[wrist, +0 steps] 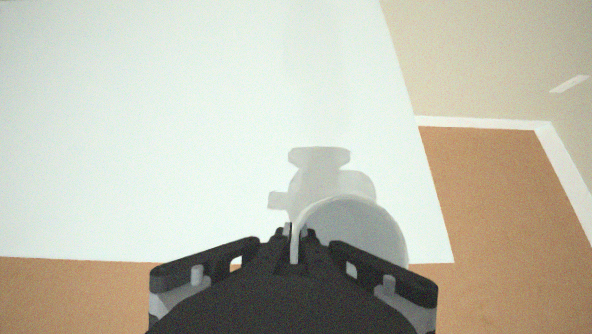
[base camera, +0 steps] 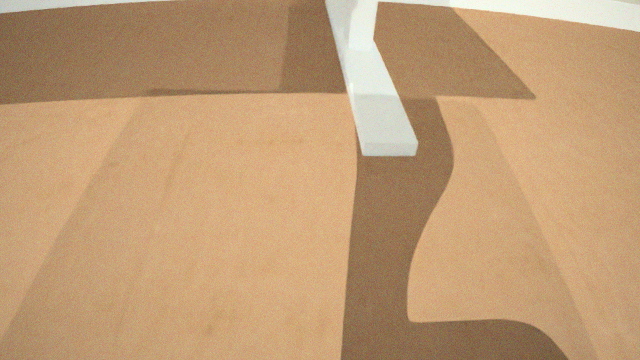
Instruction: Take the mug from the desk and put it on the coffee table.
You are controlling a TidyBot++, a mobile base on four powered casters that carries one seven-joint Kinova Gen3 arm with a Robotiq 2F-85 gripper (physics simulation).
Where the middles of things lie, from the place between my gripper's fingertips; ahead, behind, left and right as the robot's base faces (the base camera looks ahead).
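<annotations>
My gripper's 1 cm below the white mug [wrist: 358,221], and it's 5 cm to the left of the mug and 2 cm past it.
</annotations>
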